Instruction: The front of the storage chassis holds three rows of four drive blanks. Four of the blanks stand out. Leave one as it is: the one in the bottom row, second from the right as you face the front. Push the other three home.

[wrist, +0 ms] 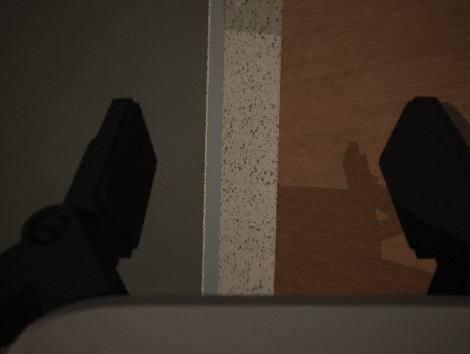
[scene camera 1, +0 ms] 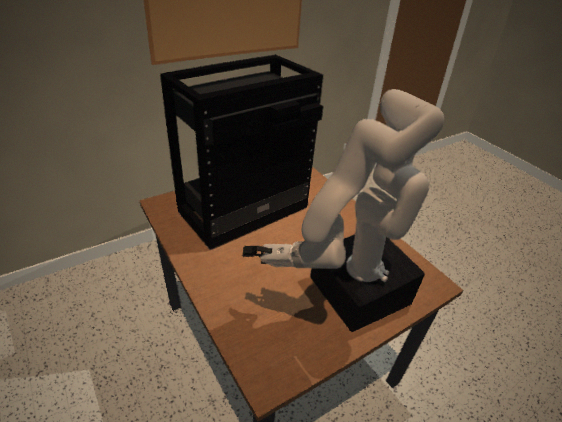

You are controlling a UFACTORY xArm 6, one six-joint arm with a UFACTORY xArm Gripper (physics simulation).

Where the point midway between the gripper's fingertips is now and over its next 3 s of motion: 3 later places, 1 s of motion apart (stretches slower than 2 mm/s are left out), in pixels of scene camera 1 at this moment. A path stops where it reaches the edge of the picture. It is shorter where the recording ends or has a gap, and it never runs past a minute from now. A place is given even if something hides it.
The gripper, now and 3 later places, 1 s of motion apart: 252,255; 253,254; 253,254; 257,242
